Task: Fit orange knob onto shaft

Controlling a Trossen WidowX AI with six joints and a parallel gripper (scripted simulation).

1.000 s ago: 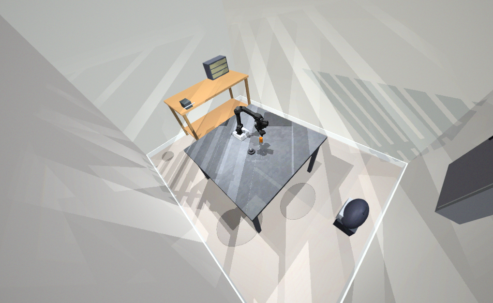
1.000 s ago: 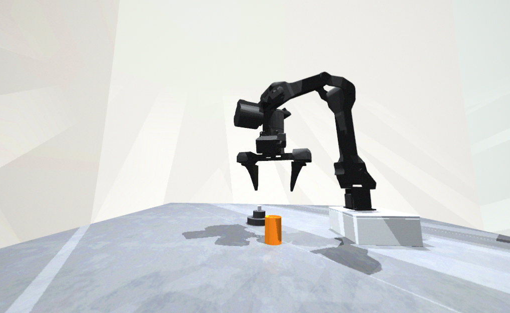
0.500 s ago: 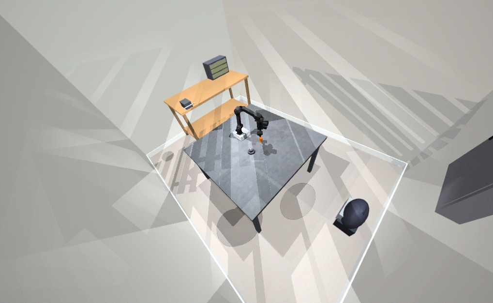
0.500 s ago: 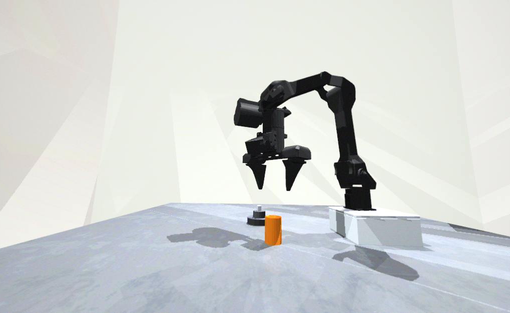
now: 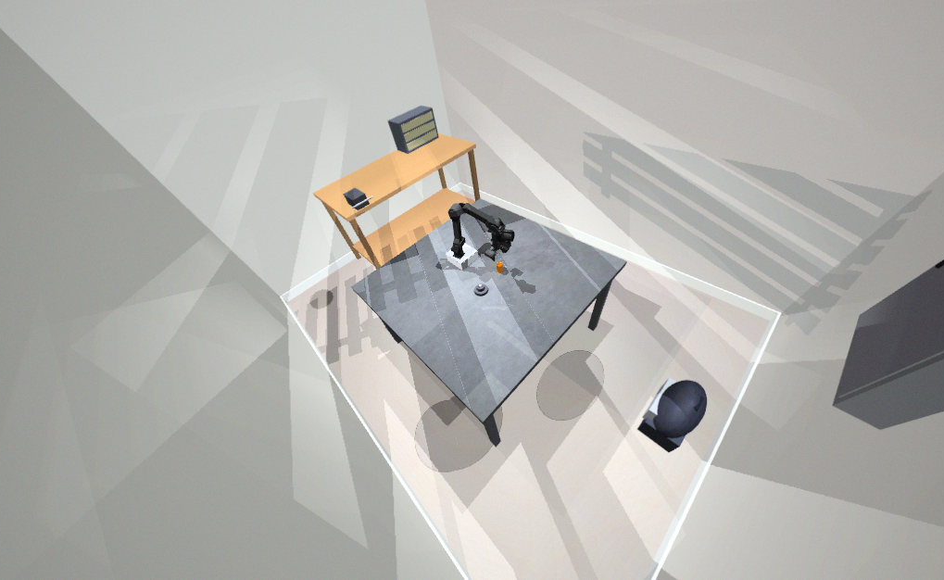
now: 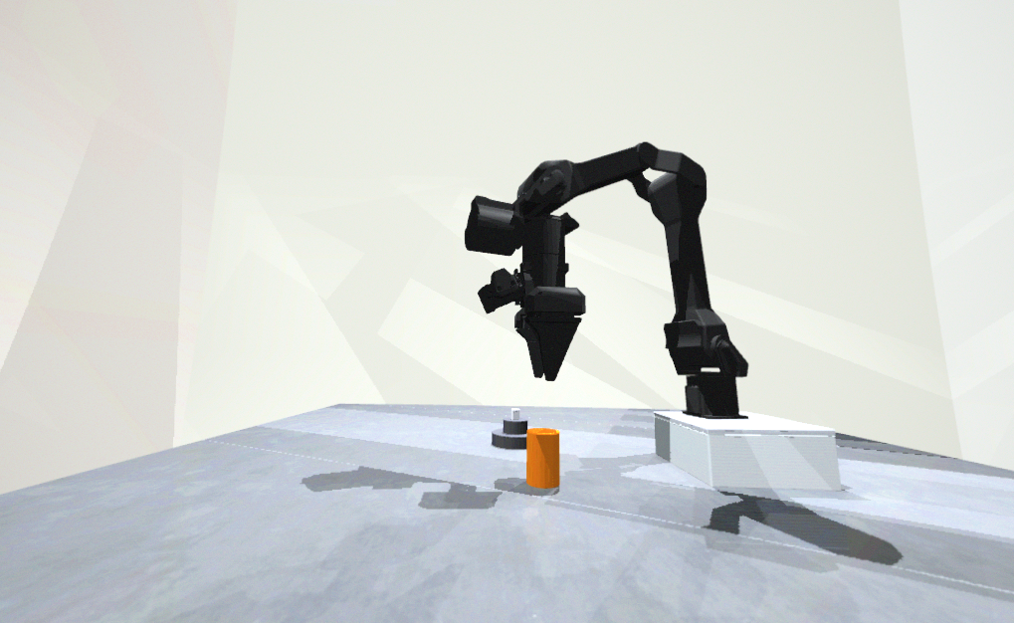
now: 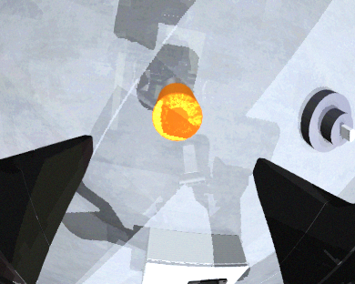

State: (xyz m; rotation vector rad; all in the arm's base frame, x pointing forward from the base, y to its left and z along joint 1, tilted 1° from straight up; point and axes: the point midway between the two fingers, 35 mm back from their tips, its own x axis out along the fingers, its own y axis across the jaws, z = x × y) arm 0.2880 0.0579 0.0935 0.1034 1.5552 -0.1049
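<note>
Right now my gripper tip is 8 cm above the orange knob. Round my gripper tip: round pedestal: 1 cm behind, 21 cm to the right, 9 cm below.
</note>
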